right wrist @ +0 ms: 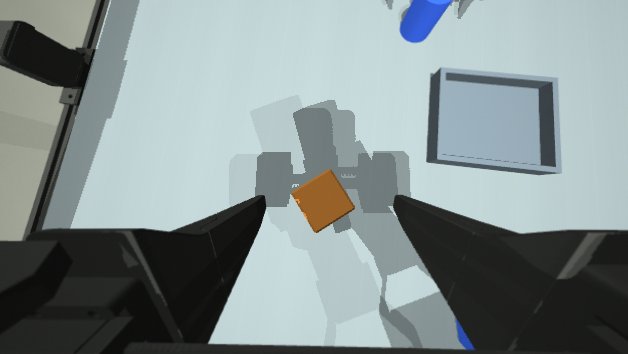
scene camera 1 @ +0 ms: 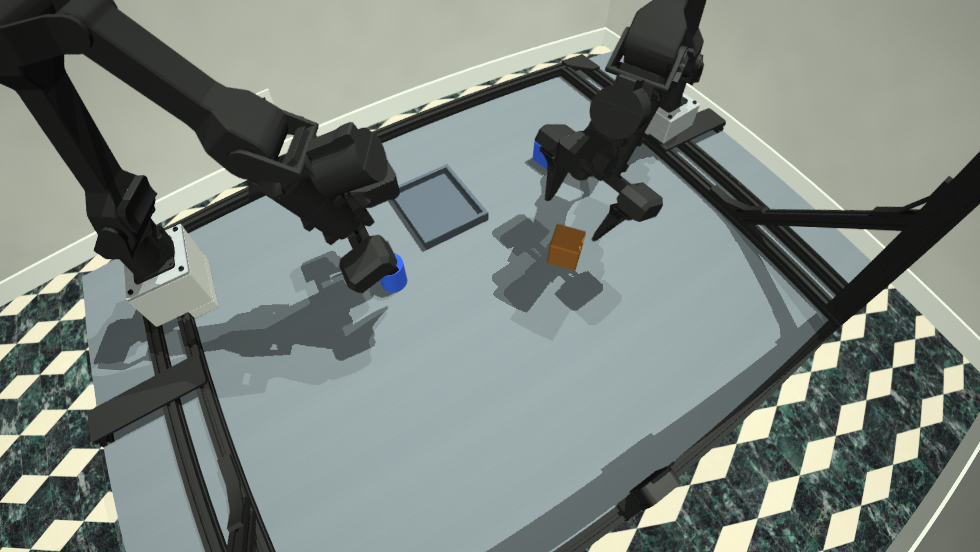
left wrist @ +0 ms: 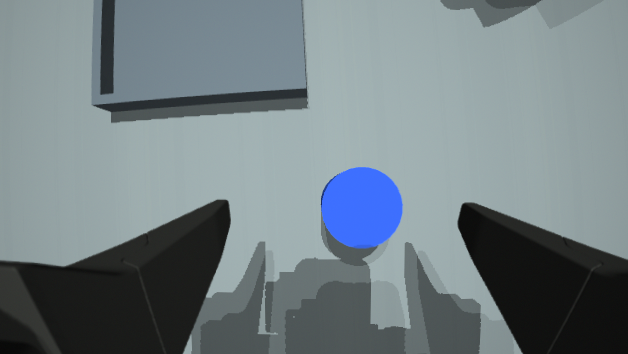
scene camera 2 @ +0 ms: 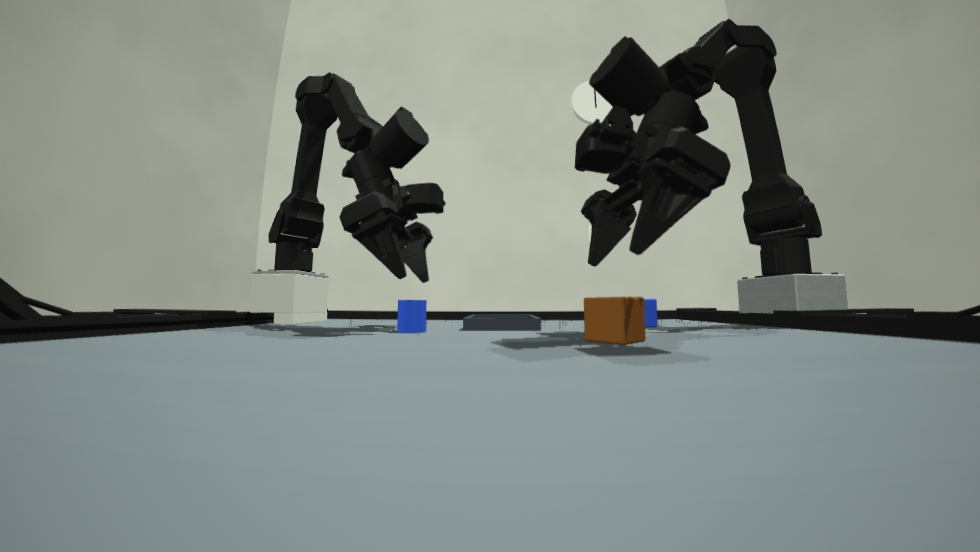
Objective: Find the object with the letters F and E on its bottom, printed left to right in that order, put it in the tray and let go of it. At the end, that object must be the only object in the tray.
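Places are measured from the left arm's base along level axes (x right, y up, z back), in centimetres.
Where they show: left gripper, fingertip midpoint: (left wrist: 345, 212) (scene camera 2: 415, 280); right gripper, fingertip midpoint: (right wrist: 329, 201) (scene camera 1: 570, 219) (scene camera 2: 610, 259); left arm's base, link origin: (scene camera 1: 153, 259) (scene camera 2: 292, 273); right arm's base, link origin: (scene camera 1: 665, 98) (scene camera 2: 787, 277).
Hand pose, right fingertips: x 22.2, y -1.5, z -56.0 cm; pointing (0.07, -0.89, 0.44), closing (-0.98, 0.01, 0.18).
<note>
Things, the pixels of their top centre, and the offset from my right fingertips.
- blue cylinder, top centre: (left wrist: 362, 207) (scene camera 1: 389, 264) (scene camera 2: 412, 300) dx -8.0, dy -4.1, dz +24.4 cm
- orange cube, top centre: (right wrist: 323, 200) (scene camera 2: 613, 297) (scene camera 1: 568, 238) dx +0.2, dy -4.0, dz -0.1 cm
- blue cube, top centre: (scene camera 1: 551, 141) (scene camera 2: 636, 299) dx -18.6, dy -4.0, dz -9.8 cm
- tray, top centre: (left wrist: 193, 6) (scene camera 1: 436, 200) (scene camera 2: 501, 316) (right wrist: 498, 117) dx -17.8, dy -6.6, dz +12.6 cm
A blue cylinder (scene camera 1: 394, 276) (scene camera 2: 412, 316) (left wrist: 362, 207) (right wrist: 422, 22) stands upright on the table. My left gripper (scene camera 2: 414, 278) (left wrist: 345, 212) is open and empty above it. An orange cube (scene camera 1: 566, 246) (scene camera 2: 612, 320) (right wrist: 323, 201) sits on the table, turned at an angle between the fingertips in the right wrist view. My right gripper (scene camera 1: 571, 218) (scene camera 2: 614, 258) (right wrist: 329, 201) is open and empty above the cube. A blue cube (scene camera 1: 539, 154) (scene camera 2: 650, 313) is partly hidden. The tray (scene camera 1: 456, 231) (scene camera 2: 502, 322) (left wrist: 210, 100) (right wrist: 434, 120) is empty. All bottoms are hidden; no letters show.
In scene camera 1, the tray lies between the two arms, behind the blue cylinder. The blue cube lies behind the right gripper there. A black frame (scene camera 1: 473, 106) runs along the table edges, with an upright post (scene camera 1: 905, 240) at the right.
</note>
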